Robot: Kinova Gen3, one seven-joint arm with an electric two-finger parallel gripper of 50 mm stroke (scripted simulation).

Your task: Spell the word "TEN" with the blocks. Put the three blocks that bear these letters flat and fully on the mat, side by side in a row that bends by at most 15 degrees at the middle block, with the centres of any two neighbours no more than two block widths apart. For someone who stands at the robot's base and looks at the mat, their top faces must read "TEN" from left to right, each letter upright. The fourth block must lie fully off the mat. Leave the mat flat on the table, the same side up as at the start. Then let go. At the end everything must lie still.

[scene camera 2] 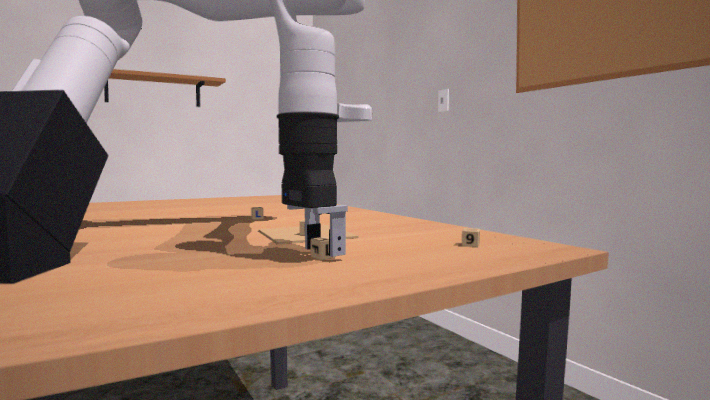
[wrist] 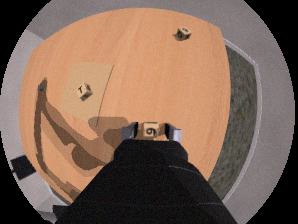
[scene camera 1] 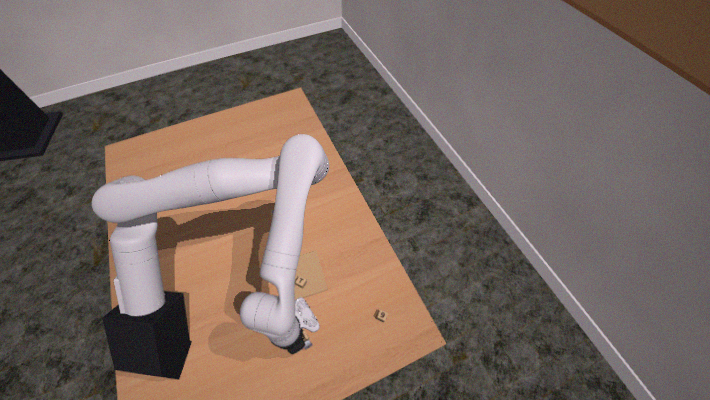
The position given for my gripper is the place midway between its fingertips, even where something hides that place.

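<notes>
Tan mat (scene camera 1: pixel 309 267), (scene camera 2: pixel 287 235), (wrist: pixel 97 75). My gripper (scene camera 2: pixel 324 251), (wrist: pixel 151 128).
</notes>
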